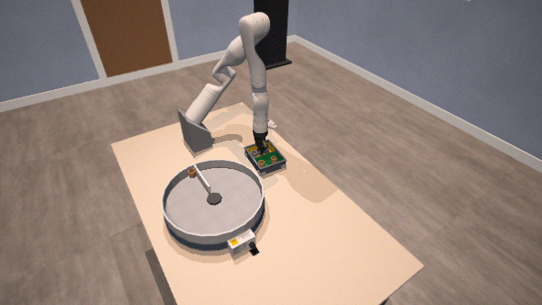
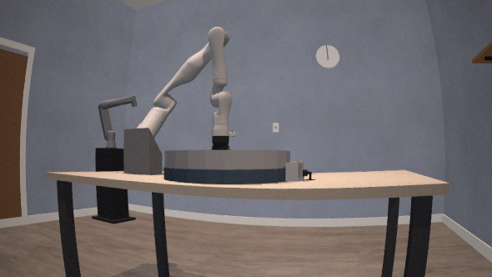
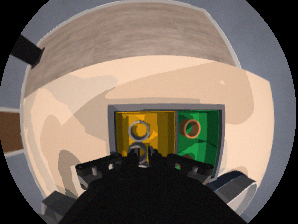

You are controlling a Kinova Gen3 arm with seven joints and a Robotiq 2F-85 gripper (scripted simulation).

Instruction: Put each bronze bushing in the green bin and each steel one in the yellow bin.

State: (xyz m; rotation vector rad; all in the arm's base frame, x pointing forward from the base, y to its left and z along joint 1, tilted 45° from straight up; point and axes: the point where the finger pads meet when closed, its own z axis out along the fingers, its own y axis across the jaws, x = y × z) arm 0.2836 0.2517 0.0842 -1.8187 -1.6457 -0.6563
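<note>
Now: the bin 5 cm ahead of my hand and 1 cm below it. The rest, counted from my hand: grey turntable (35 cm to the right, 19 cm ahead, 2 cm above).
</note>
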